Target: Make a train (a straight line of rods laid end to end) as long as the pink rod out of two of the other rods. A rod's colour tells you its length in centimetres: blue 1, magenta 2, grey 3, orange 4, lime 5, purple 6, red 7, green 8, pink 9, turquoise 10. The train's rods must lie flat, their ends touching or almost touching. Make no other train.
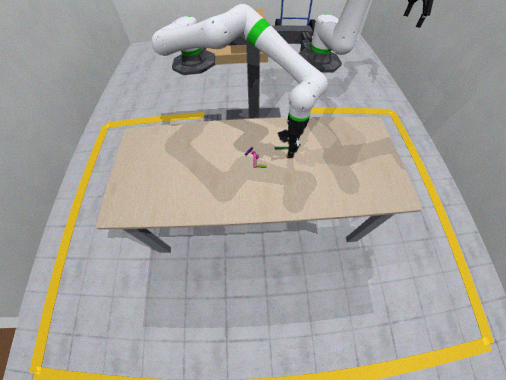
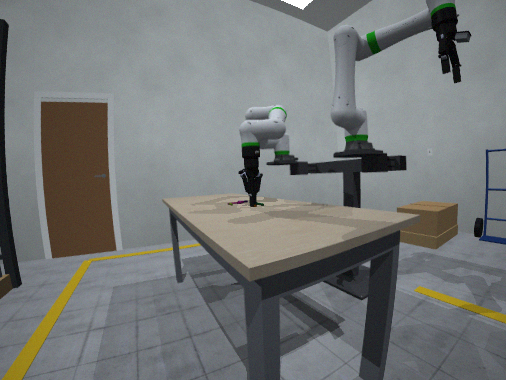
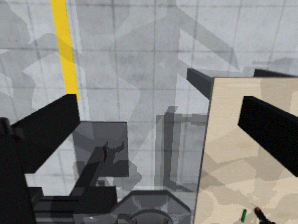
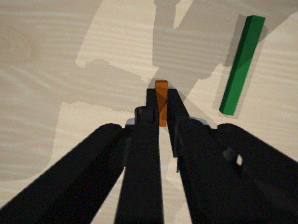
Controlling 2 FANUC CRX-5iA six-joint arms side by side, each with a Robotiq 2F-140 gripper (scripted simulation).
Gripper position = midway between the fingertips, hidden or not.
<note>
In view: my left gripper [image 2: 452, 77], my right gripper [image 4: 160, 103] and a green rod [image 4: 253, 26].
My left gripper also shows in image 3 [image 3: 159, 110].
</note>
